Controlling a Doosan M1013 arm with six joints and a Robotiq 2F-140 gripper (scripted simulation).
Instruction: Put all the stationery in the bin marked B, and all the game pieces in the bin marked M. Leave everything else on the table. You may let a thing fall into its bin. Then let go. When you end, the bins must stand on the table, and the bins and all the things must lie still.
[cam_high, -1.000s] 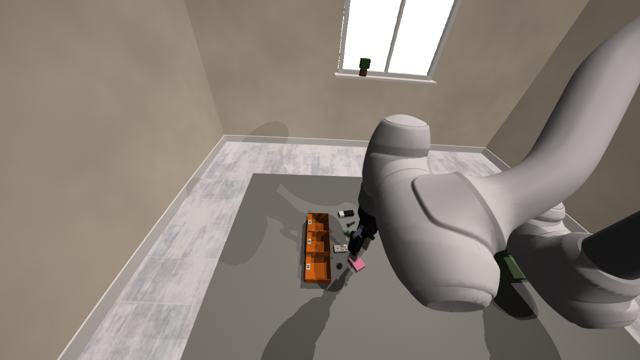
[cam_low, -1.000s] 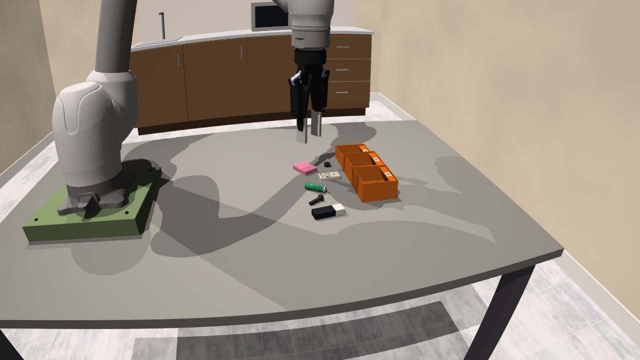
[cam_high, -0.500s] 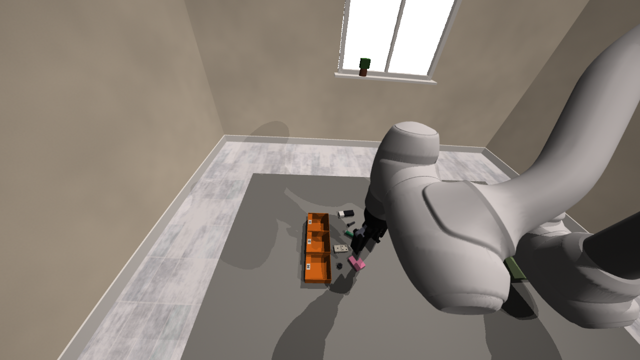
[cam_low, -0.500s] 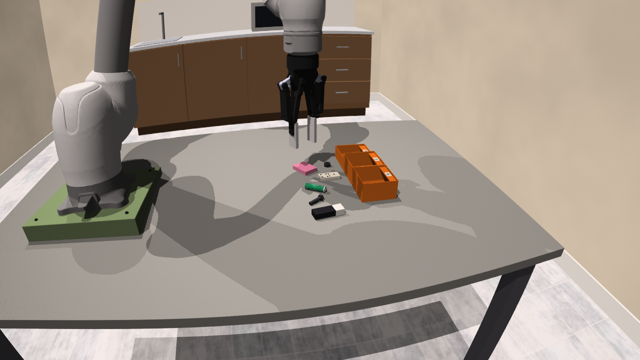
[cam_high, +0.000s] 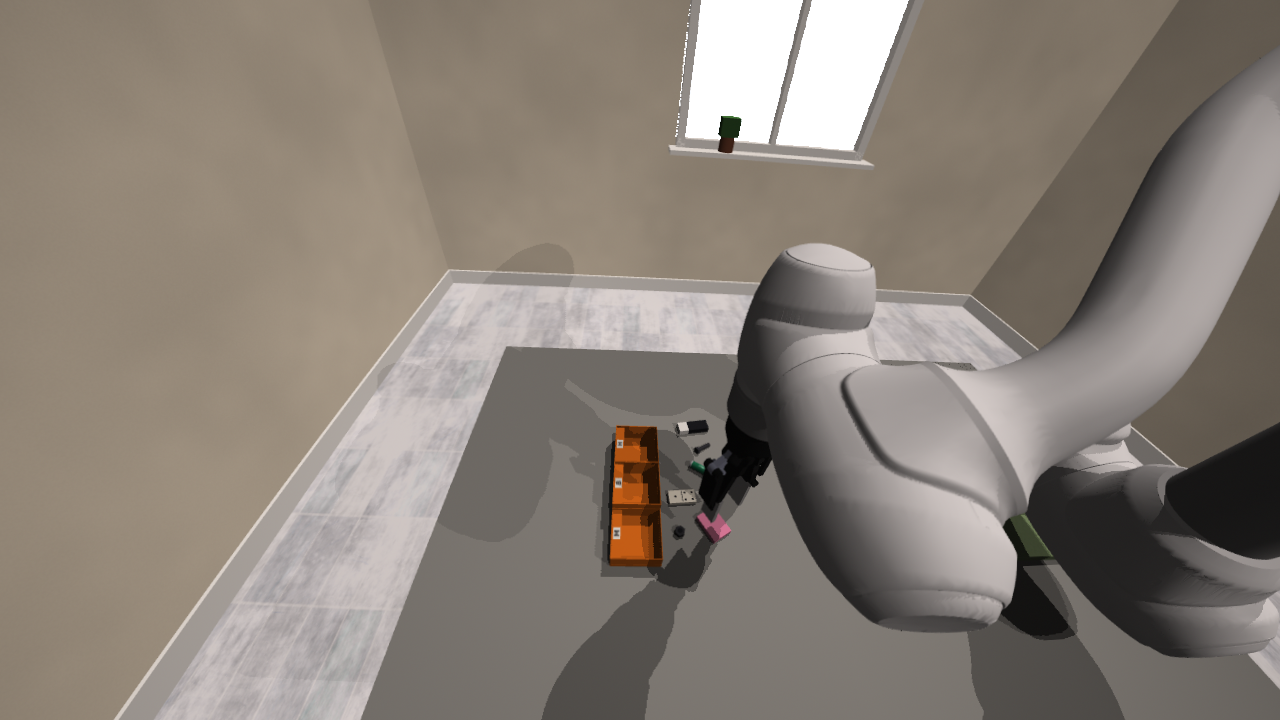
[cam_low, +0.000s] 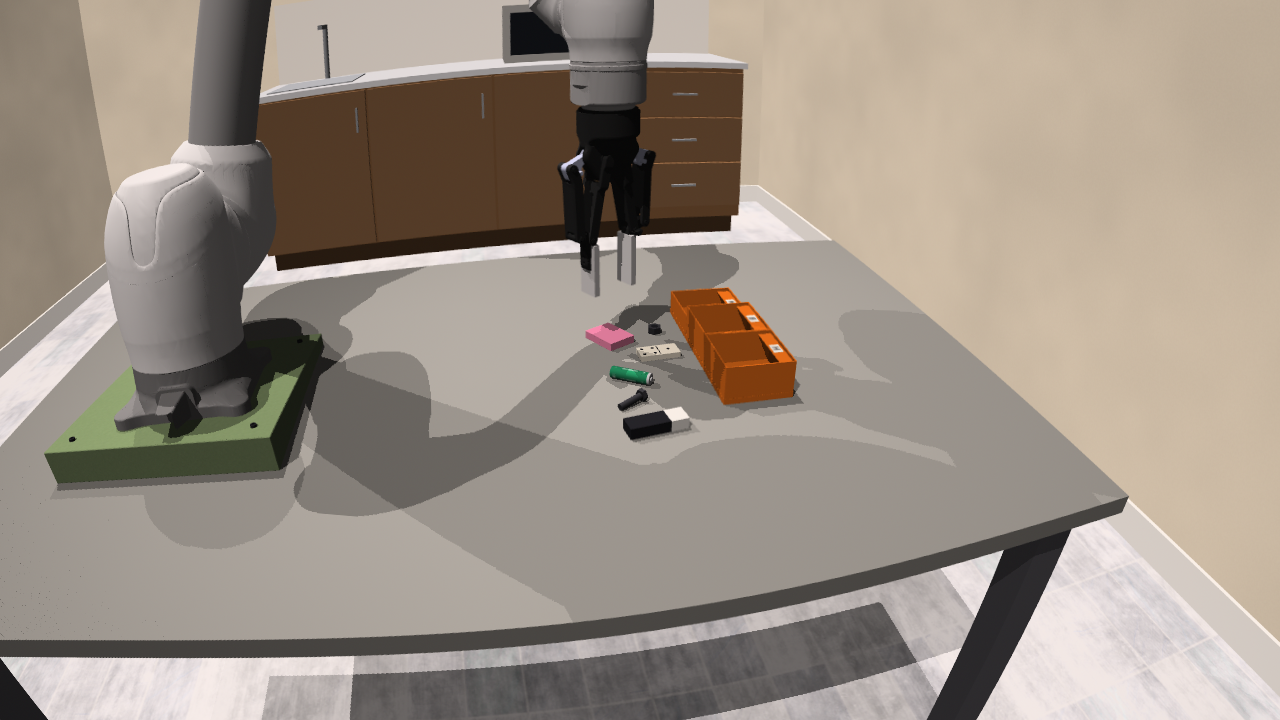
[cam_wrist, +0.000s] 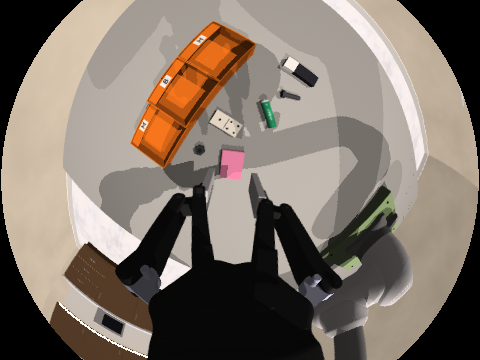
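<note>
Right now the pink sticky-note pad is 10 cm below my hand. Also, from my hand: green battery: 11 cm to the right, 10 cm below; cream domino: 10 cm below, 6 cm to the right, 4 cm ahead; small black nut: 10 cm below, 6 cm ahead, 1 cm to the left.
</note>
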